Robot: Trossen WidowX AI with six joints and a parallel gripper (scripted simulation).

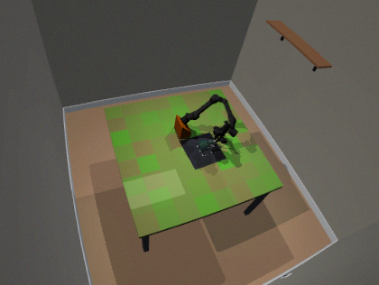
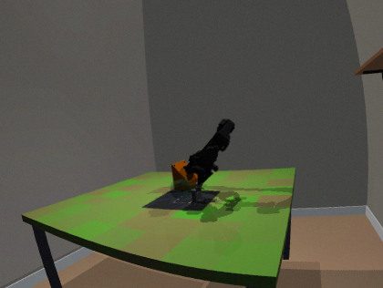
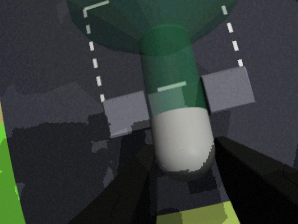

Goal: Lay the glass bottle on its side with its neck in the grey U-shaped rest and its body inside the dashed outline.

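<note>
Now: the green glass bottle 10 mm ahead of my gripper tip, 50 mm to the right of it and 10 mm below it. Round my gripper tip: dark mat 10 mm ahead, 100 mm to the right, 80 mm below.
</note>
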